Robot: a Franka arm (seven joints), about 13 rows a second.
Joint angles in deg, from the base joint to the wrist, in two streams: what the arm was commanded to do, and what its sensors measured. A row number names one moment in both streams.
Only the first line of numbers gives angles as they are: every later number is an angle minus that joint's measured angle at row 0.
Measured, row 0:
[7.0, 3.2, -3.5, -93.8, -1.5, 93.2, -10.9]
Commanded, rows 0 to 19:
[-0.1, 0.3, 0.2, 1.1, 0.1, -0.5, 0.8]
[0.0, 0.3, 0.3, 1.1, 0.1, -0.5, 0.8]
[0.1, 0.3, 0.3, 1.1, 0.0, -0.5, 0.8]
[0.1, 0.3, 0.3, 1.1, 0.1, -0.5, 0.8]
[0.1, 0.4, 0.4, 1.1, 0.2, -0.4, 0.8]
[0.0, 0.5, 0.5, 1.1, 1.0, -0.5, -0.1]
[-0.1, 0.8, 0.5, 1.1, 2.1, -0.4, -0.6]
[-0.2, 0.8, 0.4, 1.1, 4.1, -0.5, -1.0]
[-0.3, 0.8, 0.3, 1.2, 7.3, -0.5, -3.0]
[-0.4, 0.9, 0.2, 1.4, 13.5, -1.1, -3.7]
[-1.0, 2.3, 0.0, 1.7, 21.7, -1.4, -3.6]
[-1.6, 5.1, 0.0, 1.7, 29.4, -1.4, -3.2]
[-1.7, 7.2, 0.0, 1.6, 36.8, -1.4, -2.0]
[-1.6, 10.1, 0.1, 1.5, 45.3, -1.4, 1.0]
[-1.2, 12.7, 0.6, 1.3, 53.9, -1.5, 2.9]
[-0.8, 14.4, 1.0, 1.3, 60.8, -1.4, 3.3]
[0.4, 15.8, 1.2, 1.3, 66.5, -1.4, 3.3]
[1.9, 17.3, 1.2, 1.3, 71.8, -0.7, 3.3]
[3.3, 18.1, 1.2, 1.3, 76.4, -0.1, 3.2]
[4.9, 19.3, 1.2, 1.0, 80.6, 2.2, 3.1]
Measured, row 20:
[2.6, 18.0, 1.3, 0.0, 74.6, 0.2, 1.4]
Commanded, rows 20 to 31:
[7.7, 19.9, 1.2, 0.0, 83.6, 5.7, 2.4]
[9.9, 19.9, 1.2, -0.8, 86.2, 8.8, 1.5]
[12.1, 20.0, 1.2, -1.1, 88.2, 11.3, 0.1]
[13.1, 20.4, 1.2, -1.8, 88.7, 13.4, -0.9]
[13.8, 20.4, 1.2, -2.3, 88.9, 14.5, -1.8]
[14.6, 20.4, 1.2, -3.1, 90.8, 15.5, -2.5]
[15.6, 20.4, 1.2, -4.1, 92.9, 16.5, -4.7]
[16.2, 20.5, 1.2, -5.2, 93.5, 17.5, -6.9]
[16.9, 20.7, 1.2, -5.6, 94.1, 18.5, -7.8]
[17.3, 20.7, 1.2, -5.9, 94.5, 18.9, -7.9]
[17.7, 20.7, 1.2, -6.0, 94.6, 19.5, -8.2]
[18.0, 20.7, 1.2, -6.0, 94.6, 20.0, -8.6]
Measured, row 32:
[17.0, 21.3, 1.5, -5.3, 93.1, 18.5, -7.0]
